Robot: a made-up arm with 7 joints.
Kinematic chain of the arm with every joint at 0, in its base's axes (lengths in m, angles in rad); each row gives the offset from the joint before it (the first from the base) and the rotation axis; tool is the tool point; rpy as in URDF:
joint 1: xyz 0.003 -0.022 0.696 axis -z
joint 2: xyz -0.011 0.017 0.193 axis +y
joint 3: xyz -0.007 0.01 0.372 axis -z
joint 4: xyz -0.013 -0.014 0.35 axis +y
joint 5: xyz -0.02 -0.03 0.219 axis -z
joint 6: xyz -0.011 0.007 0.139 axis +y
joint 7: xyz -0.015 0 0.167 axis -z
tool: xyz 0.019 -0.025 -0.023 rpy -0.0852 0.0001 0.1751
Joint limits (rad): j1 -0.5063..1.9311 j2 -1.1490..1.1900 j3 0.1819..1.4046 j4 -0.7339..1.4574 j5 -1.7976..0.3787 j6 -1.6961..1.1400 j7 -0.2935..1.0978
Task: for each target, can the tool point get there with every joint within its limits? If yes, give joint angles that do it. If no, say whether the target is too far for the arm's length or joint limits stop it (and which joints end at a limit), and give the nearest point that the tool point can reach.
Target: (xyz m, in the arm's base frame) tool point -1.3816 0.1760 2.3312
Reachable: no: too far | nearest point -0.8530 0.1004 1.7762 | short by 0.770 m
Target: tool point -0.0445 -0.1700 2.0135
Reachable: yes | joints 1.6713 0.1551 0.5330 0.5298 0.0922 -1.3332 0.6681
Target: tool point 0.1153 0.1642 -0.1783
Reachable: no: joint limits stop it (at a limit: joint 1, joint 2, joint 3, joint 4, joint 6) | nearest point 0.7141 0.3006 0.7568 | short by 1.119 m
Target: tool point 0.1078 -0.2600 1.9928
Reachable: yes | joints 0.2012 -0.0259 0.4069 0.7170 -1.2677 -0.6523 0.0620
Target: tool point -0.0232 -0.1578 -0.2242
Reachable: no: joint limits stop it (at a limit: joint 2, joint 3, joint 4, joint 6) | nearest point -0.1448 -0.7880 0.7565 | short by 1.172 m
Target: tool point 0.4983 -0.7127 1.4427
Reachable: yes | joints 0.6825 0.6119 0.4702 1.1564 -0.3918 0.0807 -0.0991
